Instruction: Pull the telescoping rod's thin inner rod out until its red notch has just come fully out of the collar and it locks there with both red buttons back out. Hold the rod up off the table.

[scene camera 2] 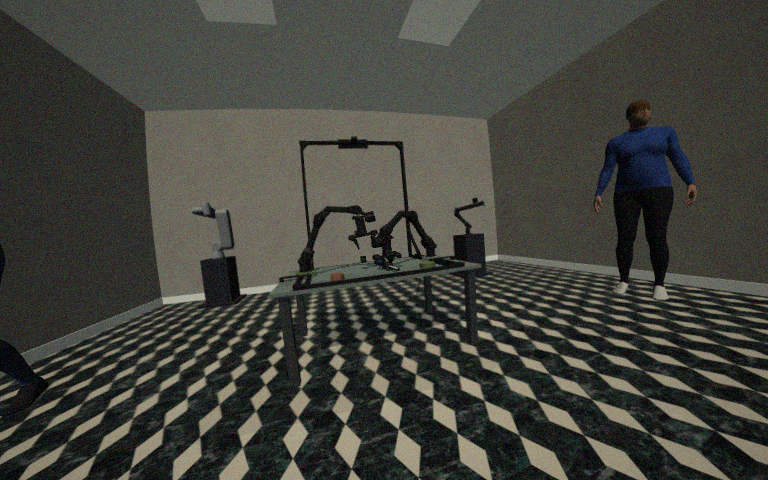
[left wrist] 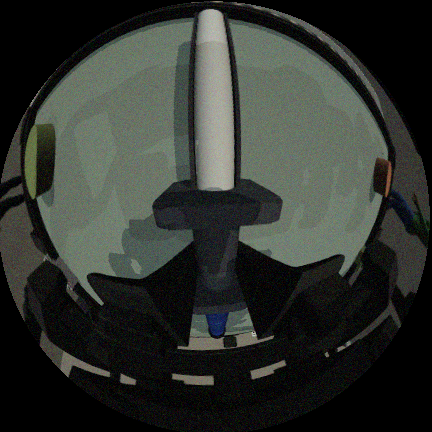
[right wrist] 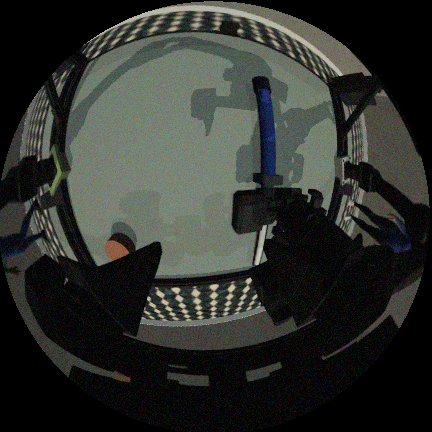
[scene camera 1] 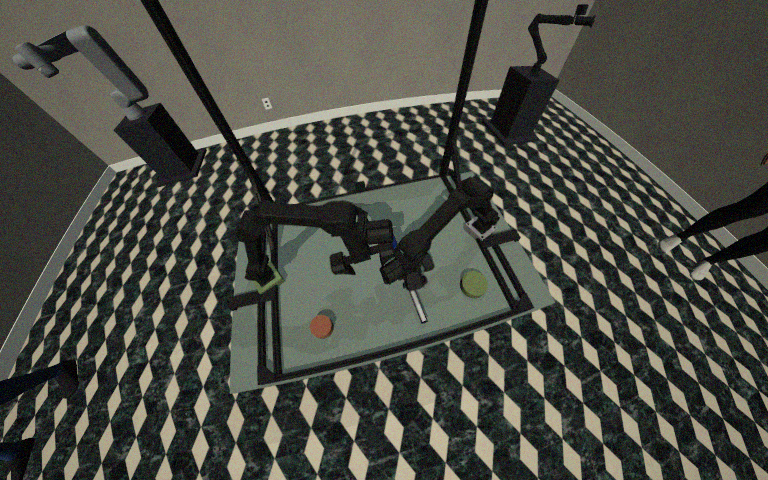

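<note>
The rod's white length with dark edges [scene camera 1: 417, 305] [left wrist: 215, 115] [right wrist: 260, 245] points toward the front of the table. Its dark collar block [left wrist: 217, 206] sits at the white part's inner end. The blue tube [scene camera 1: 394, 242] [left wrist: 216, 324] [right wrist: 268, 135] with a black end cap runs to the back. My left gripper [scene camera 1: 408, 272] [left wrist: 213, 244] is shut on the rod's dark section between collar and blue tube. The rod's shadow lies beside it; its exact height is unclear. I cannot make out the red notch or red buttons. My right gripper [right wrist: 212, 246] is open and empty, left of the rod.
An orange disc [scene camera 1: 321, 326] [left wrist: 383, 176] [right wrist: 118, 250] lies on the table at front left in scene camera 1. A green disc [scene camera 1: 474, 283] [left wrist: 39, 161] lies right of the rod. Dark frame rails [scene camera 1: 269, 339] border the table, with tall posts behind.
</note>
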